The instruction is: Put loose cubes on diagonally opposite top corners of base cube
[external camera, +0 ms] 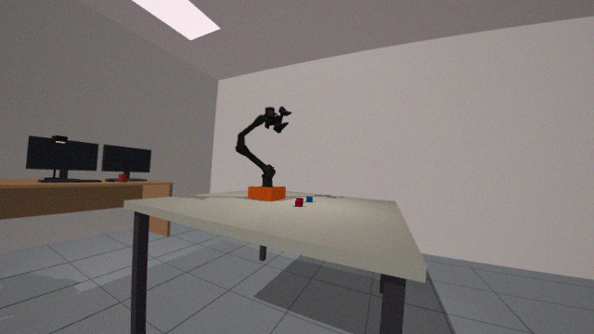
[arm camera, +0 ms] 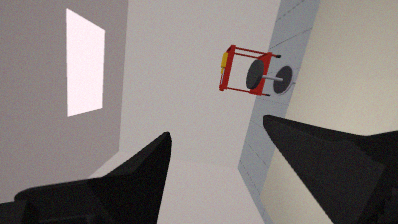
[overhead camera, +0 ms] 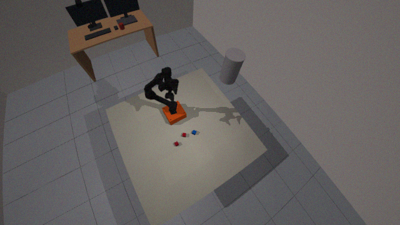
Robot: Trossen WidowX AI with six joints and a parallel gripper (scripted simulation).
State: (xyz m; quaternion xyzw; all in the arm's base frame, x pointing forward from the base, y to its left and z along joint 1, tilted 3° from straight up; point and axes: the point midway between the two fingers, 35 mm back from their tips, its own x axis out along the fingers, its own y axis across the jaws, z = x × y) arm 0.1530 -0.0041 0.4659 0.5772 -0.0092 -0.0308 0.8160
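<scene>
Right now the blue cube is 11 cm ahead of my gripper tip, 12 cm to the left of it and 54 cm below it. Also, from my gripper tip: red cube (16 cm ahead, 8 cm to the right, 54 cm below).
</scene>
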